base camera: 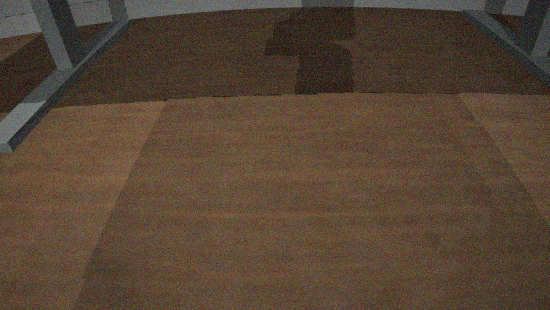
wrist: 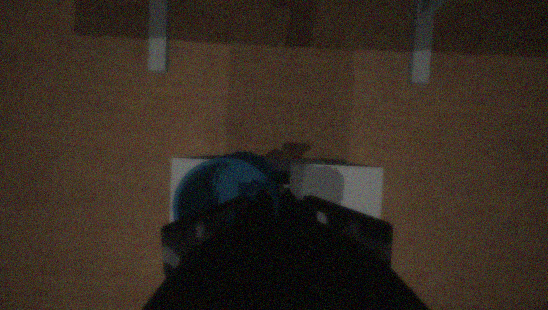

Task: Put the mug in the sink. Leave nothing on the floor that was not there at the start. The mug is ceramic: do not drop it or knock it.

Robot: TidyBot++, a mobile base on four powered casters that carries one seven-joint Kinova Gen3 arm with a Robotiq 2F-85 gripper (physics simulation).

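Places are measured from the arm's base along level axes (x back, y right, z up), in metres.
Pixels of known places: gripper, fingertip midpoint: (wrist: 275, 191).
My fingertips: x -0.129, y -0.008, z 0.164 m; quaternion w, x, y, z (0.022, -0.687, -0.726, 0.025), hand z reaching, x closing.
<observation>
Behind a point stands the place of what it marks.
The blue mug (wrist: 225, 185) @[z 0.138, x -0.127, y -0.074 m] is in the wrist view, left of the fingertips, with its round open rim and part of its inside showing. My gripper (wrist: 275, 191) @[z 0.164, x -0.129, y -0.008 m] is shut on the mug at its right side; the dark fingers hide the exact contact and the handle. The mug overlaps the left part of a white rectangular surface below it in the view; the height between them is hard to tell. The base camera view does not show the mug or the gripper. The sink does not show in either view.
Two grey metal legs with floor bars (base camera: 22, 112) (wrist: 157, 55) stand on the left and right (base camera: 505, 40) (wrist: 421, 65) ahead. A white rectangular surface (wrist: 364, 187) lies below the gripper. Wooden floor (base camera: 300, 200) @[z -0.397, x -0.412, y 0.018 m] (wrist: 100, 125) @[z -0.397, x -0.266, y -0.858 m] carries dark shadows; a pale wall is behind.
</observation>
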